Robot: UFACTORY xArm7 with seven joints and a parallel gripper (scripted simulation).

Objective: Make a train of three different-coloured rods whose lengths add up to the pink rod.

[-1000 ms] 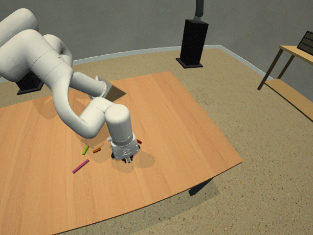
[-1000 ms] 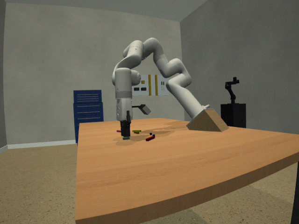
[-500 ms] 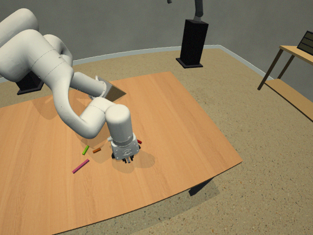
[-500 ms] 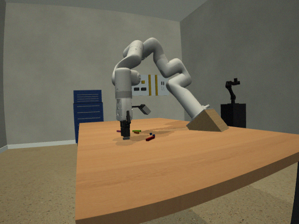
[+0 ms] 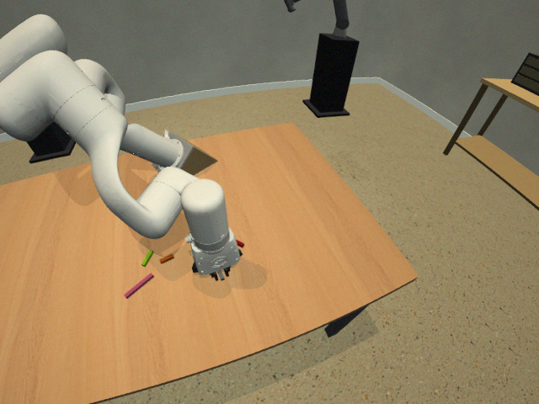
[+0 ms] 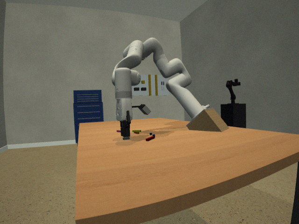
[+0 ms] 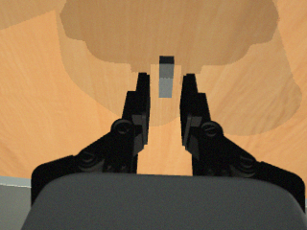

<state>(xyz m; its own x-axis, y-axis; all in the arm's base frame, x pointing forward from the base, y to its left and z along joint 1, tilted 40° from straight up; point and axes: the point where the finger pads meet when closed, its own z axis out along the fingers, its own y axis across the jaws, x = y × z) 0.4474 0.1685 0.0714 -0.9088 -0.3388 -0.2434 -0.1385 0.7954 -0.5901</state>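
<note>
My hand is 30 mm above the grey rod. Also, from my hand: orange rod: 90 mm behind, 140 mm to the right, 30 mm below; lime rod: 100 mm behind, 200 mm to the right, 30 mm below; red rod: 100 mm behind, 50 mm to the left, 30 mm below.
</note>
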